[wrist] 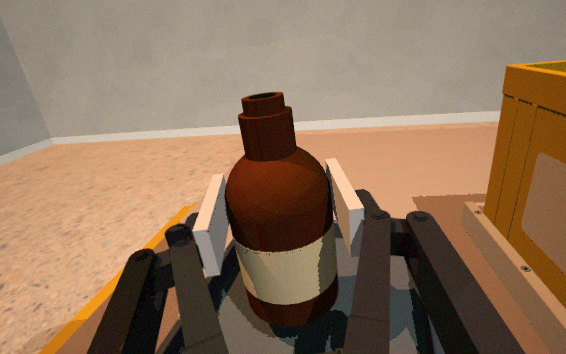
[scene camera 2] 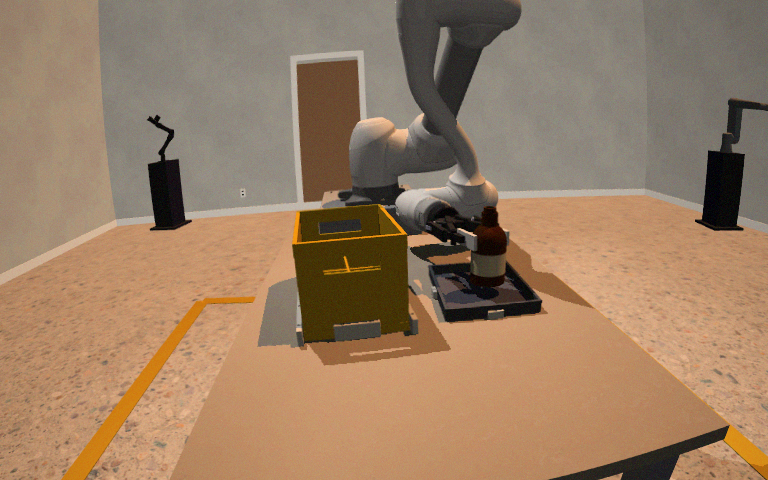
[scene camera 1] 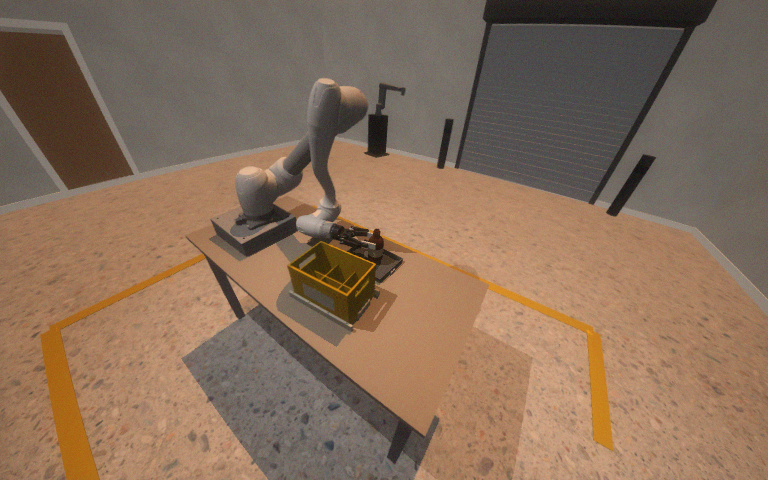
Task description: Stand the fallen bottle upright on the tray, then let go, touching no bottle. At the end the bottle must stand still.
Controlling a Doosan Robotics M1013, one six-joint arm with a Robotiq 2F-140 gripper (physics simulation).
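The brown bottle with a cream label stands upright, its base inside the rim of the dark tray. The base is at or very close to the tray floor; whether it touches cannot be told. My gripper is shut on the bottle, with one pale pad on each side of its upper body, above or at the label's top edge. In the wrist view the bottle leans slightly in the picture. Part of the tray floor is hidden by the bottle and fingers.
A yellow crate with dividers stands beside the tray, held by pale rails on the table. The arm's base is at the table's far end. Small pale blocks sit against the tray's outer edges.
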